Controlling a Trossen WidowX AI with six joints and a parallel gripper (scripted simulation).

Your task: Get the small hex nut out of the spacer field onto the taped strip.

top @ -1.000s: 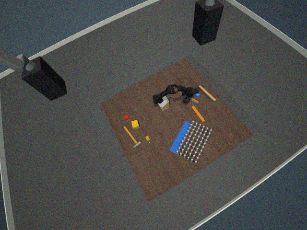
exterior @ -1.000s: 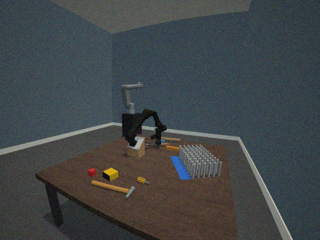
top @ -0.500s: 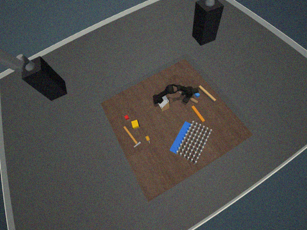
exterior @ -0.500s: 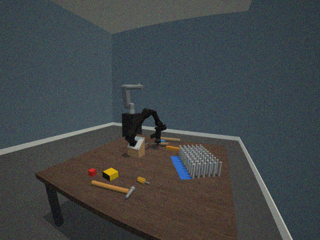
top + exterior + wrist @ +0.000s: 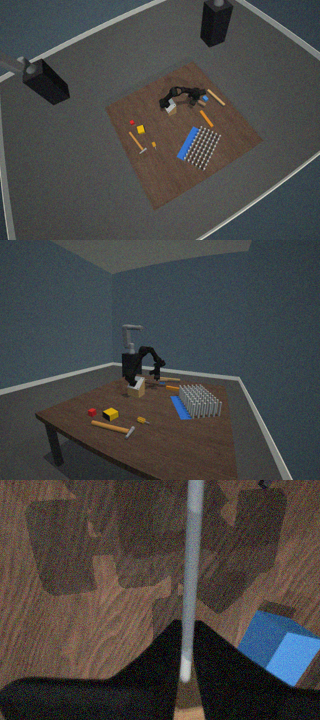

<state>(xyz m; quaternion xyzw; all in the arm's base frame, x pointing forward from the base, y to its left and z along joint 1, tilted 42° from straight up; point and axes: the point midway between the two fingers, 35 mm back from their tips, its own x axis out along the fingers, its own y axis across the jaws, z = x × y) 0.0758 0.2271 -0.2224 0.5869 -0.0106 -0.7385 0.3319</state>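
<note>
The blue block is 120 mm to the left of my gripper tip, 50 mm below it and 10 mm ahead of it. Also, from my gripper tip: orange bar (230 mm ahead, 50 mm below); then rod (30 mm behind, 20 mm to the right); then blue taped strip (390 mm ahead, 300 mm to the right, 70 mm below).
</note>
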